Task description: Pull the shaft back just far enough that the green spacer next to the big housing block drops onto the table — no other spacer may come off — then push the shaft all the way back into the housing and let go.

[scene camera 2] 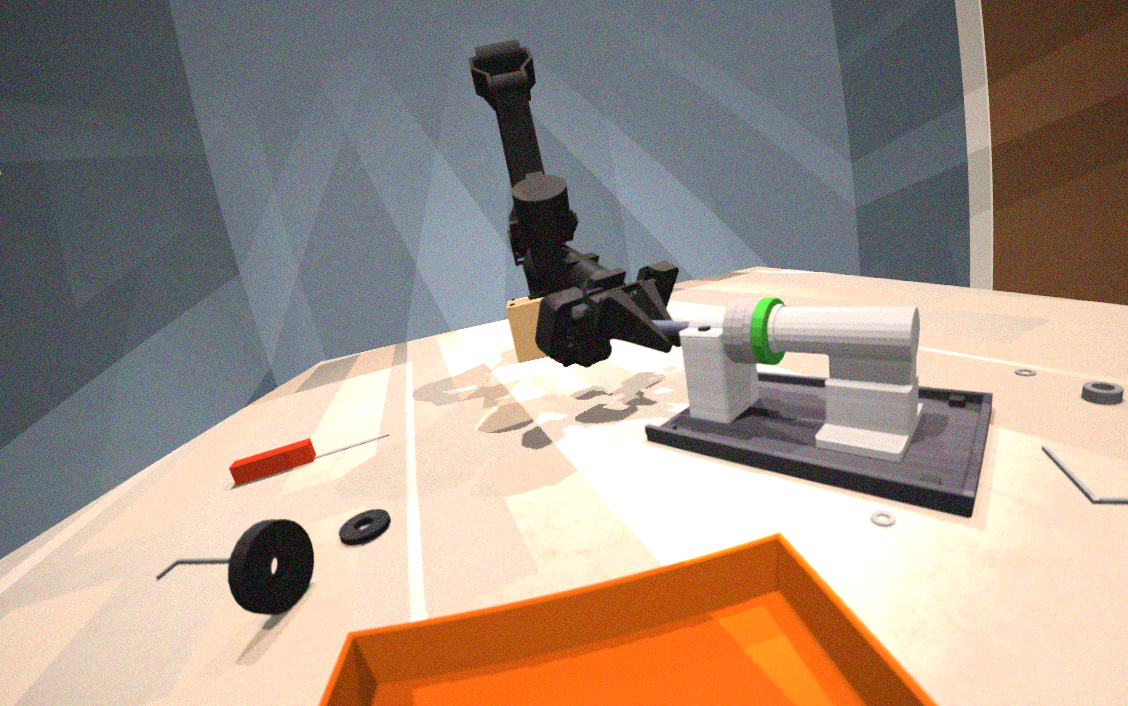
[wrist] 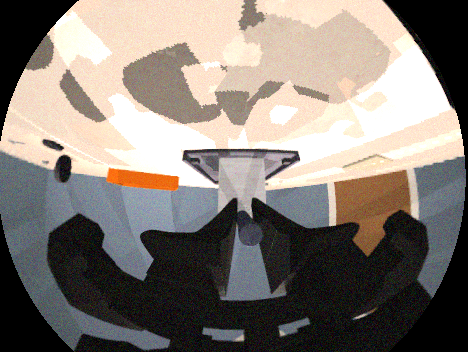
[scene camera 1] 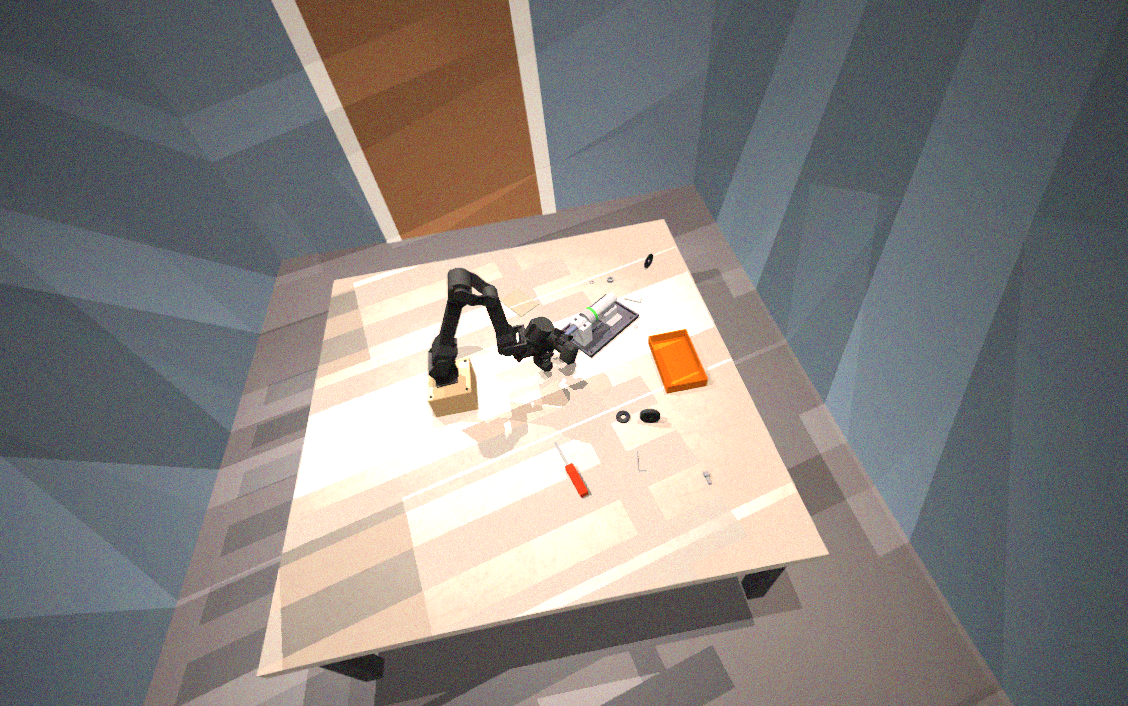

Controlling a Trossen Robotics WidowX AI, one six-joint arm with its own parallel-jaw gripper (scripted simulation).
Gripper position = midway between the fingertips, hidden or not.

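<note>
A green spacer (scene camera 2: 758, 331) and a red-handled screwdriver (scene camera 2: 267, 463) are visible; in the wrist view the screwdriver is out of frame. A housing block appears in scene camera 2 (scene camera 2: 868, 428), in the wrist view (wrist: 239, 172) and in scene camera 1 (scene camera 1: 613, 317). For an orange tray the views are the same: scene camera 2 (scene camera 2: 754, 617), the wrist view (wrist: 122, 177) and scene camera 1 (scene camera 1: 679, 367). My gripper is visible in scene camera 2 (scene camera 2: 676, 346), in the wrist view (wrist: 244, 202) and in scene camera 1 (scene camera 1: 570, 335).
</note>
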